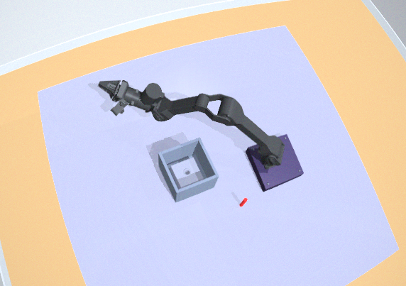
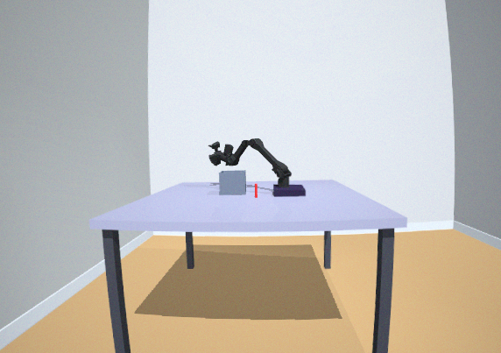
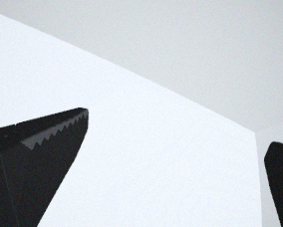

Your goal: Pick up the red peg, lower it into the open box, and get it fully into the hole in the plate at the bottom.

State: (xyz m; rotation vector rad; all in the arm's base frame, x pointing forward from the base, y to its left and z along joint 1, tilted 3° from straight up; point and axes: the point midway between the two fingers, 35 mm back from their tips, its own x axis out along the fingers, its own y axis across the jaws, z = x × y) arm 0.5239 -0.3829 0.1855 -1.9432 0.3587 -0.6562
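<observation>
Now: gripper tip 380 mm past the red peg, 510 mm to the right of it and 240 mm above it. Also, from my gripper tip: plate: 220 mm behind, 330 mm to the left, 230 mm below.
</observation>
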